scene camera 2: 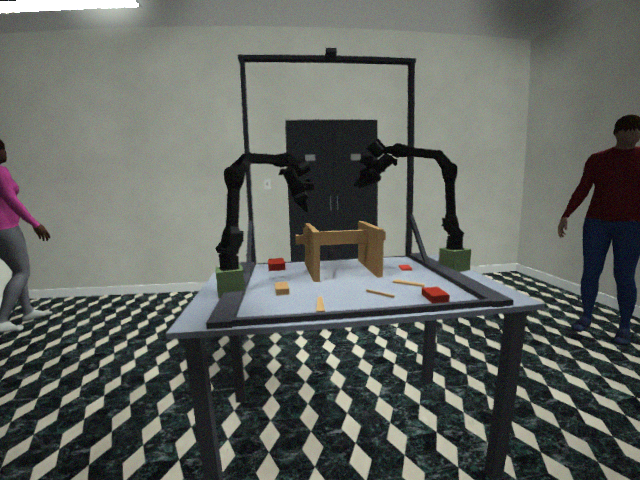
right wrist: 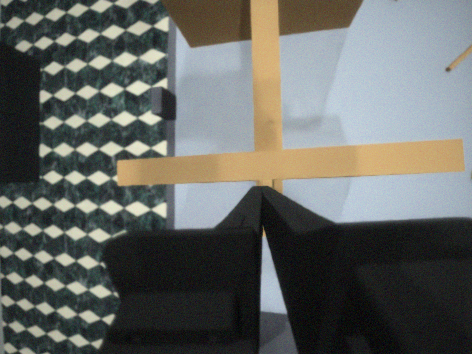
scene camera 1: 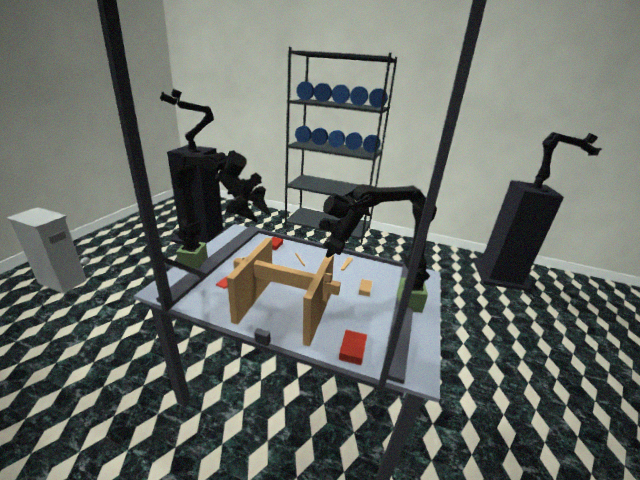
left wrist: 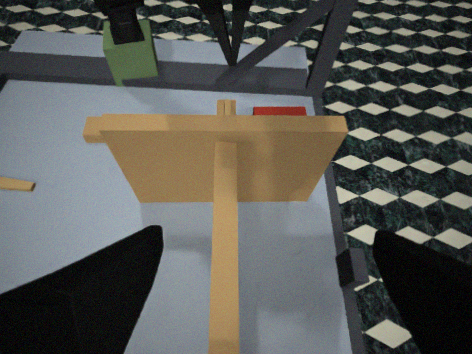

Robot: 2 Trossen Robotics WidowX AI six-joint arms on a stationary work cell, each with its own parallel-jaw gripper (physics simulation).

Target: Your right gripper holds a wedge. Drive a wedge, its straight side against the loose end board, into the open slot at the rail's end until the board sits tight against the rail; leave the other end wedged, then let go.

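Places are measured from the left arm's base along level axes (x ahead, y left, z up), in metres.
Where they show: left gripper, fingertip midpoint: (scene camera 2: 356,186) (scene camera 1: 263,217) (left wrist: 266,238); right gripper, fingertip midpoint: (scene camera 2: 306,211) (right wrist: 259,193) (scene camera 1: 326,257) (left wrist: 232,65); left arm's base, link origin: (scene camera 2: 454,248) (scene camera 1: 191,247); right arm's base, link origin: (scene camera 2: 229,268) (scene camera 1: 414,285) (left wrist: 127,33).
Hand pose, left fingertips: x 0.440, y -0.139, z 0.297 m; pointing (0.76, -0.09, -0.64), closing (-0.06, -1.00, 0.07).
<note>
Each offset is from my left fingertips to the top centre of the thing. "spot": to the spot under its first point.
The end board {dx +0.224, dy +0.010, dz -0.180 m} (scene camera 1: 317,310) (scene camera 2: 313,253) (left wrist: 170,160) (right wrist: 200,167) on my right arm's side stands upright on the rail {dx +0.081, dy +0.012, dz -0.205 m} (scene camera 1: 286,274) (scene camera 2: 341,237) (left wrist: 225,250) (right wrist: 267,90). The rail's end sticks out beyond it, and a small upright wooden piece {spot: dx +0.252, dy -0.005, dz -0.246 m} (scene camera 1: 326,290) shows there in scene camera 1, probably a wedge; the slot is too small to make out. The other end board {dx -0.059, dy +0.015, dz -0.181 m} (scene camera 1: 250,286) (scene camera 2: 373,250) stands opposite; its wedge is hard to see. My right gripper (scene camera 1: 333,253) (scene camera 2: 305,209) (left wrist: 232,65) (right wrist: 259,193) is shut and empty above that rail end. My left gripper (scene camera 1: 262,215) (left wrist: 266,238) is open and empty, high above the rail's other side.
Thin wooden strips {dx +0.020, dy +0.377, dz -0.387 m} (scene camera 1: 299,258) {dx +0.258, dy +0.427, dz -0.387 m} (scene camera 1: 346,264) (scene camera 2: 320,303) (scene camera 2: 379,293) and a wooden block {dx +0.379, dy +0.252, dz -0.370 m} (scene camera 1: 365,287) (scene camera 2: 281,288) lie on the table. Red blocks (scene camera 1: 353,347) (scene camera 2: 435,294) lie around the frame. A small dark box {dx +0.079, dy -0.191, dz -0.338 m} (scene camera 1: 262,336) sits at the table edge, between dark uprights.
</note>
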